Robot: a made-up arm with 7 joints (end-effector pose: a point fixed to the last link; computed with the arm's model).
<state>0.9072 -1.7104 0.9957 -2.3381 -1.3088 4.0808 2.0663</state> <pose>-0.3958 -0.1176 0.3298 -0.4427 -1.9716 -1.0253</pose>
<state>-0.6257 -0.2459 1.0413 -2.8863 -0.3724 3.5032 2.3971</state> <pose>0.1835 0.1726 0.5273 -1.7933 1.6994 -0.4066</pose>
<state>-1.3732 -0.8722 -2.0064 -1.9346 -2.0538 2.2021 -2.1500</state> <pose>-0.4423 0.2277 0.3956 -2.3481 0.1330 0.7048</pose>
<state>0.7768 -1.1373 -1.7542 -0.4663 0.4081 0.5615 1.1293</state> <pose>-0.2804 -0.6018 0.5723 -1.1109 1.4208 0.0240</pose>
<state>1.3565 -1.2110 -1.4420 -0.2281 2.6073 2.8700 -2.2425</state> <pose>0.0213 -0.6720 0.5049 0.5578 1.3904 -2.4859</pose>
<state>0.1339 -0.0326 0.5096 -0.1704 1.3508 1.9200 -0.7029</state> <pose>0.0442 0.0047 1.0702 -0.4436 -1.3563 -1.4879</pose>
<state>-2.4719 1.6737 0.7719 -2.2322 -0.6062 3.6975 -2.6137</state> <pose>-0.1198 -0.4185 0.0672 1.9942 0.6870 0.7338</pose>
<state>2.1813 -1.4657 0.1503 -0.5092 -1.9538 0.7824 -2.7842</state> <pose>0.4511 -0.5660 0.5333 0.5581 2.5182 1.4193</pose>
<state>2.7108 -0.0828 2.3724 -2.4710 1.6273 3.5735 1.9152</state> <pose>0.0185 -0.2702 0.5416 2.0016 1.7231 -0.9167</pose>
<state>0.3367 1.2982 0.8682 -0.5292 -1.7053 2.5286 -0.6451</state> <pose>0.5941 0.4191 0.4287 1.2917 1.7717 1.0357</pose>
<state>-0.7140 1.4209 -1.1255 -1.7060 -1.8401 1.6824 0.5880</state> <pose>0.0694 -0.5790 0.1558 0.6239 0.2513 -1.6871</pose>
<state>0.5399 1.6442 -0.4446 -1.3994 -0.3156 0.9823 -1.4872</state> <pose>0.4751 0.0584 -0.1060 -0.9790 -0.9595 2.4932</pose>
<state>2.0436 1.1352 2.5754 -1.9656 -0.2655 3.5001 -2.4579</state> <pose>-0.2713 0.1831 0.7535 0.6824 0.0150 -0.7263</pose>
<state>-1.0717 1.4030 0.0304 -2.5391 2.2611 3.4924 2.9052</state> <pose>0.0518 -0.2419 0.1373 -2.2057 -0.2080 0.8227</pose>
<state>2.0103 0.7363 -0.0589 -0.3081 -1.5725 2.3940 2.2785</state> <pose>-0.3127 0.4996 0.7665 -1.2002 -0.0617 -0.8203</pose>
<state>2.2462 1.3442 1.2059 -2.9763 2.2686 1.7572 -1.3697</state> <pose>-0.1553 -0.0495 0.2299 1.2120 0.7430 -2.1579</pose>
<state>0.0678 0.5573 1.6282 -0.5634 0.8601 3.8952 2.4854</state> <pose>0.3706 0.1053 0.7959 0.8568 0.8984 1.5529</pose>
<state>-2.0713 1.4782 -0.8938 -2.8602 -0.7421 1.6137 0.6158</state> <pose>-0.1876 0.0189 0.1552 0.0912 0.4116 1.8672</pose>
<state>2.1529 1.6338 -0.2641 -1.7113 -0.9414 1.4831 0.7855</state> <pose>-0.1041 0.3800 -0.1546 0.4756 1.0726 0.6400</pose>
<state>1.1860 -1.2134 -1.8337 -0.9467 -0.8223 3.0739 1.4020</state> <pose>-0.0251 -0.6583 0.5445 -0.3943 1.9639 -1.7838</pose>
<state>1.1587 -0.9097 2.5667 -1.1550 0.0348 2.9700 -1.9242</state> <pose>-0.3959 -0.5454 0.5307 2.2890 -0.2595 -1.0829</pose>
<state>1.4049 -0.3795 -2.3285 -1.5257 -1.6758 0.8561 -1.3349</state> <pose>0.1654 -0.5199 0.6191 -2.1601 0.0236 2.1824</pose>
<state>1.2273 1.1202 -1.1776 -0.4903 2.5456 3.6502 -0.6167</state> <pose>0.3570 0.4426 0.5280 -1.4243 0.5862 -1.5451</pose>
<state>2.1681 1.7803 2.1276 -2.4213 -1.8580 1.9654 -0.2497</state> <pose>-0.3327 0.0141 0.4669 1.5371 -1.3857 0.0175</pose>
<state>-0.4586 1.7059 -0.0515 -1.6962 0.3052 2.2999 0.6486</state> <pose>0.3591 -0.2250 -0.1898 1.9609 -1.7774 -1.5842</pose>
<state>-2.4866 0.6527 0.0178 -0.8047 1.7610 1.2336 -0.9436</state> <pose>-0.4933 -0.4283 0.6802 1.7633 -0.9551 2.3298</pose>
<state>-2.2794 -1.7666 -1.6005 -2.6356 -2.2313 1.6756 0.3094</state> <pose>-0.1547 0.2627 0.2730 0.0342 -2.6641 -0.5887</pose>
